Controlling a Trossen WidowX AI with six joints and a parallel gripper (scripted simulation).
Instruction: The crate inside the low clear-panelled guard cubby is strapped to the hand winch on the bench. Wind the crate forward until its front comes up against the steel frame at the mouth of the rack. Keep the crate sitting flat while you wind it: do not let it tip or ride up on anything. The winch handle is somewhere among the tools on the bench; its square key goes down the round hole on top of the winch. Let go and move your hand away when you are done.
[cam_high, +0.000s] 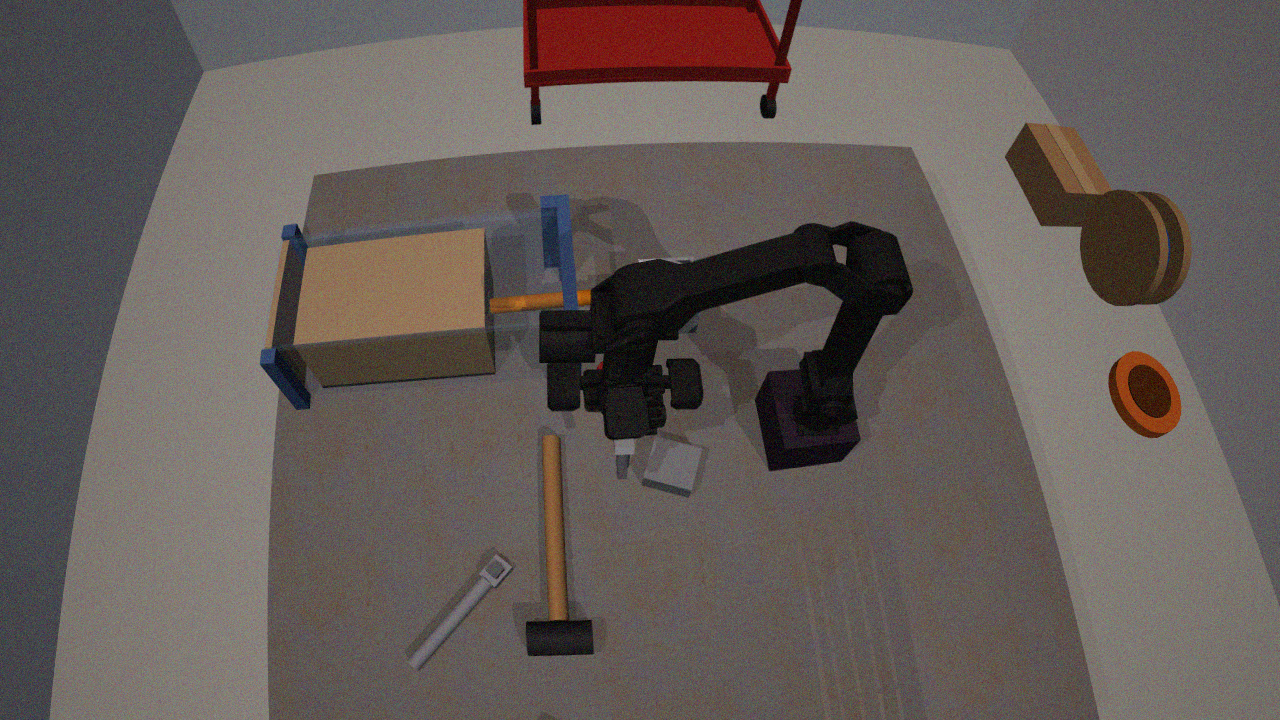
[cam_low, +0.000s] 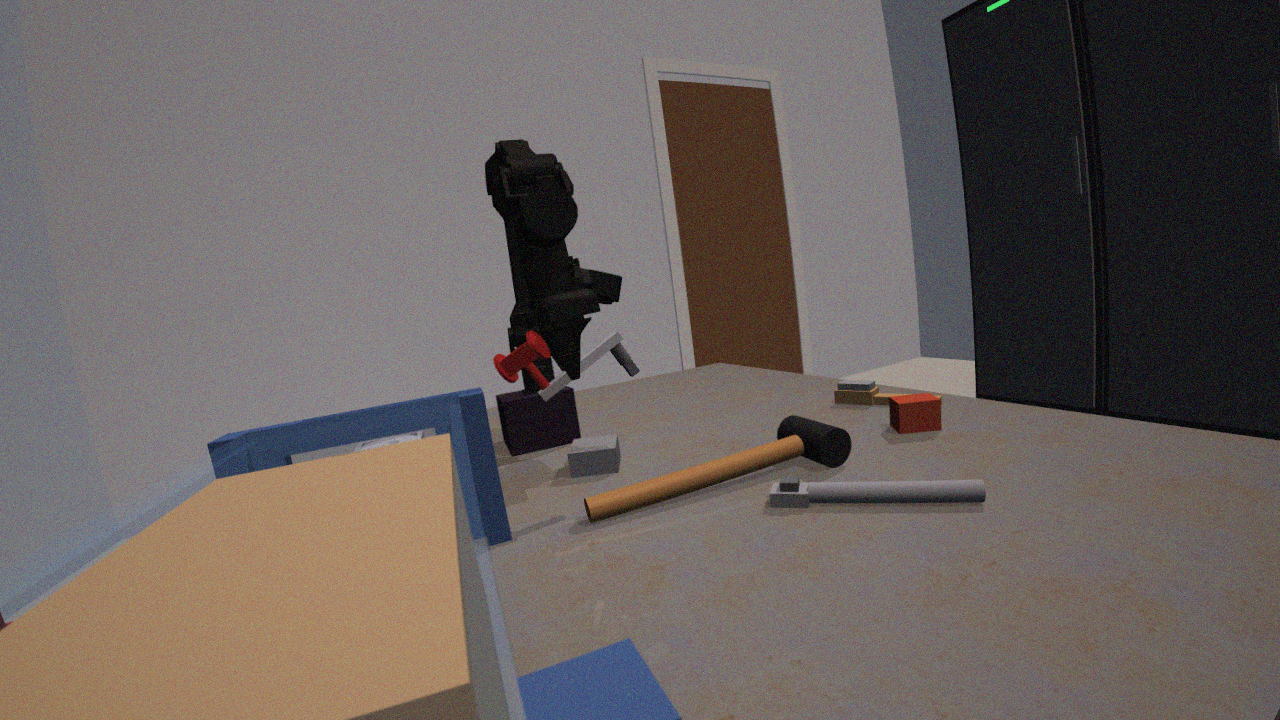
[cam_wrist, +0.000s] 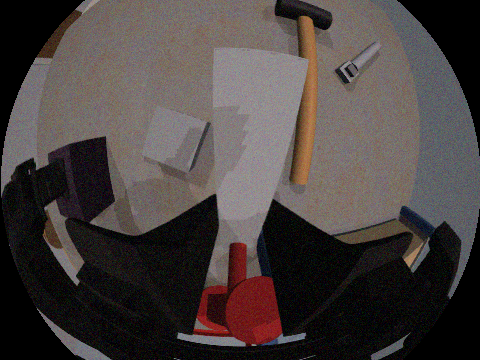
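Now: the red knob 50 mm to the right of my gripper tip and 20 mm above it. Also, from my gripper tip: winch handle: 20 mm above; blue steel frame: 240 mm to the right, 70 mm ahead, 40 mm below; small grey block: 130 mm below, 80 mm behind, 30 mm to the left.
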